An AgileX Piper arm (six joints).
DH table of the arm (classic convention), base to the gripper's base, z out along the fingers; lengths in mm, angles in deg. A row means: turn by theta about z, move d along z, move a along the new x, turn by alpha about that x. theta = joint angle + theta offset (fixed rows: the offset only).
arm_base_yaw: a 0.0, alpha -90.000, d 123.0, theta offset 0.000
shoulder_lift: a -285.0, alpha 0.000, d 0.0, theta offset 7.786
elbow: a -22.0, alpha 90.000, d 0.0, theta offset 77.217
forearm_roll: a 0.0, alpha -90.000, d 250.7, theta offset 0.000
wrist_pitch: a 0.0, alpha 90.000, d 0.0, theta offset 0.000
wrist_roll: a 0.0, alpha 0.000, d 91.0, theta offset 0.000
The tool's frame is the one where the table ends.
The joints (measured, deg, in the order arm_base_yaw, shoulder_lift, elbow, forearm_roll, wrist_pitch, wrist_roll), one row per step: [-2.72 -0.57 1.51 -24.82 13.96 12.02]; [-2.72 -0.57 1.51 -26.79 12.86 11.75]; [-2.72 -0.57 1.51 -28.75 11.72 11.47]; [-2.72 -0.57 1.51 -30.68 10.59 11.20]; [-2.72 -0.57 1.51 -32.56 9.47 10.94]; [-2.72 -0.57 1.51 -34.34 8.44 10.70]
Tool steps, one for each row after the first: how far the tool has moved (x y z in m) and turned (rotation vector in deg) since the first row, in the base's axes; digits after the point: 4 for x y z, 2 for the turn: [0.0003 0.0001 0.0019 -2.31 -0.85 0.38]; [0.0005 0.0003 0.0038 -4.62 -1.73 0.80]; [0.0008 0.0006 0.0056 -6.90 -2.58 1.25]; [0.0010 0.0011 0.0074 -9.11 -3.41 1.72]; [0.0011 0.0016 0.0090 -11.20 -4.15 2.18]
